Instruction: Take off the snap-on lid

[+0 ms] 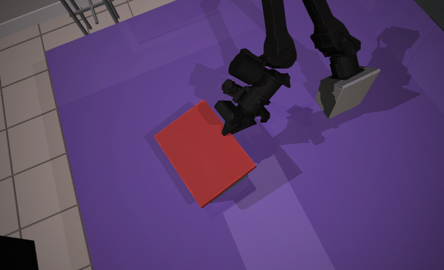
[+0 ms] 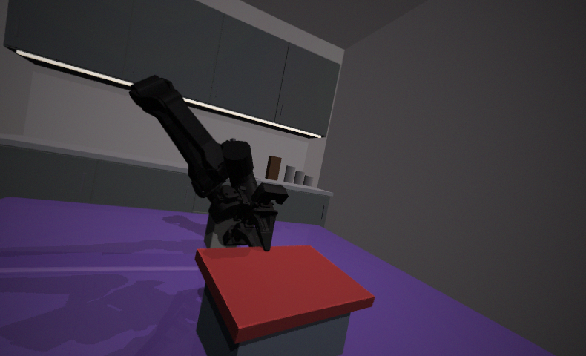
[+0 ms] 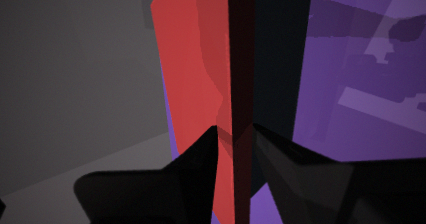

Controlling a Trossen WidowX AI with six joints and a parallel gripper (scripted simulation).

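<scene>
Right now the red lid is 8 cm ahead of my gripper tip, 1 cm to the left of it and 1 cm below it. Also, from my gripper tip: dark grey storage box 7 cm ahead, 6 cm below, 1 cm to the left.
</scene>
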